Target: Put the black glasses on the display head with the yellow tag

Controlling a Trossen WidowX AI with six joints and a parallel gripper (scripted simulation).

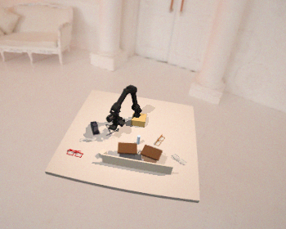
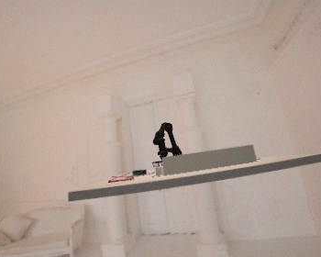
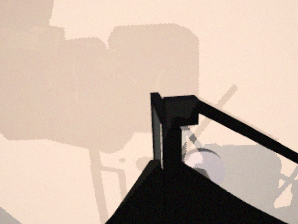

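Right now my gripper tip is 220 mm to the left of the black box, 50 mm above it and 30 mm short of it. Round my gripper tip: long grey wall (340 mm to the left, 300 mm ahead, 10 mm below); then brown head (420 mm to the left, 140 mm ahead, 10 mm below).
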